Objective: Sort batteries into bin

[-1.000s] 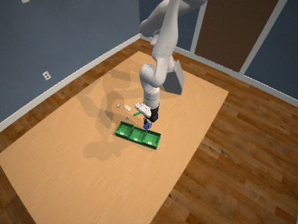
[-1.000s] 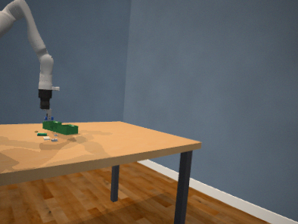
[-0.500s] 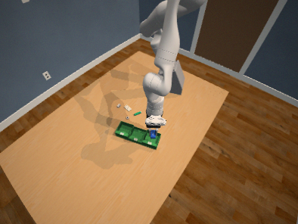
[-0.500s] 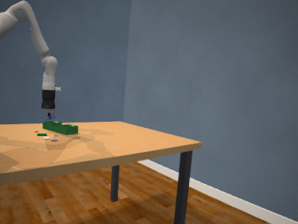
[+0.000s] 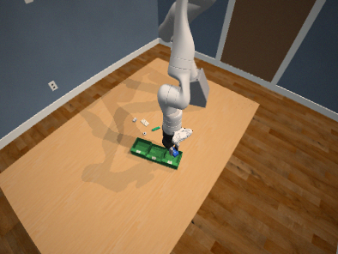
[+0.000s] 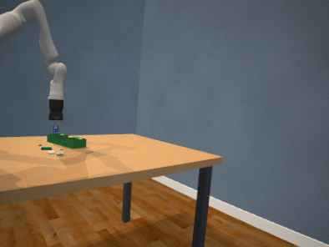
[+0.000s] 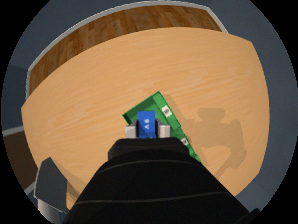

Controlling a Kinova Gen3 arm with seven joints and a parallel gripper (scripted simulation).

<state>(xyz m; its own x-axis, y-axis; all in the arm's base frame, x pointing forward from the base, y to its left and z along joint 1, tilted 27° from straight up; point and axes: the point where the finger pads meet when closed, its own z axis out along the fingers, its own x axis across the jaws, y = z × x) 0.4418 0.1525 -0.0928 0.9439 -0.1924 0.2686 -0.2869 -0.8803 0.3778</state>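
My hand is 80 mm to the left of the green three-part bin, 60 mm above it and 30 mm short of it. Also, from my hand: green cylinder battery: 180 mm to the right, 90 mm behind, 80 mm below; then washer-like part: 220 mm to the right, 80 mm below, 30 mm behind; then blue battery: 10 mm to the right, 10 mm below.
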